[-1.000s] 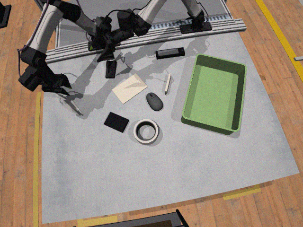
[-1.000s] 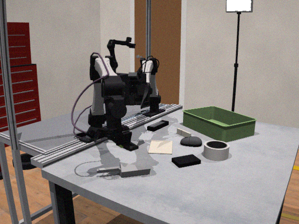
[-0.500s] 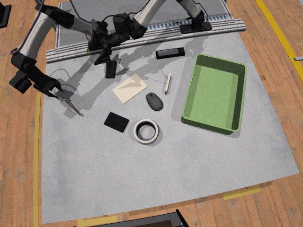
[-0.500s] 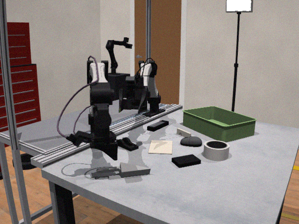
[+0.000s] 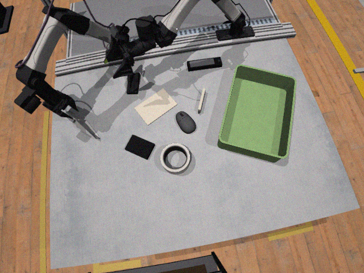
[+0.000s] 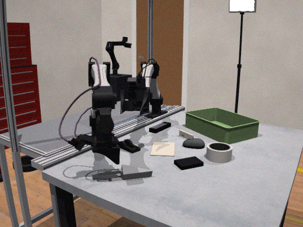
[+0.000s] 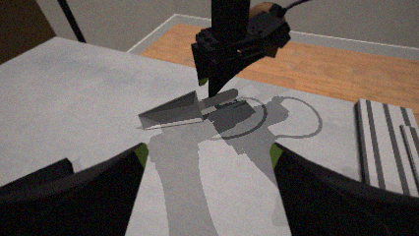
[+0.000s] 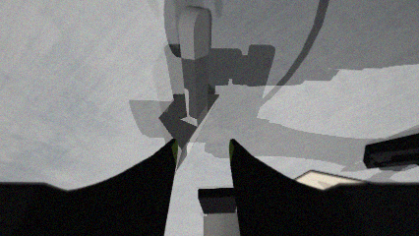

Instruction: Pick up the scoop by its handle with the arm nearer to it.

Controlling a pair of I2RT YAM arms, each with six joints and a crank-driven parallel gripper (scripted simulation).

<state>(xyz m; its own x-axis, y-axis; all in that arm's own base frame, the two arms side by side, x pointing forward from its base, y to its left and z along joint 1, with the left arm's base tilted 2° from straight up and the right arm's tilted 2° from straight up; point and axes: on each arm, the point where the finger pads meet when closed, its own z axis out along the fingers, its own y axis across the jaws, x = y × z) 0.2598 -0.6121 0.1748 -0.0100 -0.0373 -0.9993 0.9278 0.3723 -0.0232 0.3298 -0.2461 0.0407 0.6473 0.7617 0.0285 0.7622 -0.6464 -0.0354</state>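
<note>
Right now the grey scoop is 30 mm ahead of my right hand, 10 mm to the left of it and 50 mm below it. Also, from my right hand: cream pad 360 mm to the left, 70 mm below; mouse 110 mm ahead, 470 mm to the left, 50 mm below; black stapler-like object 140 mm behind, 270 mm to the left, 60 mm below.
</note>
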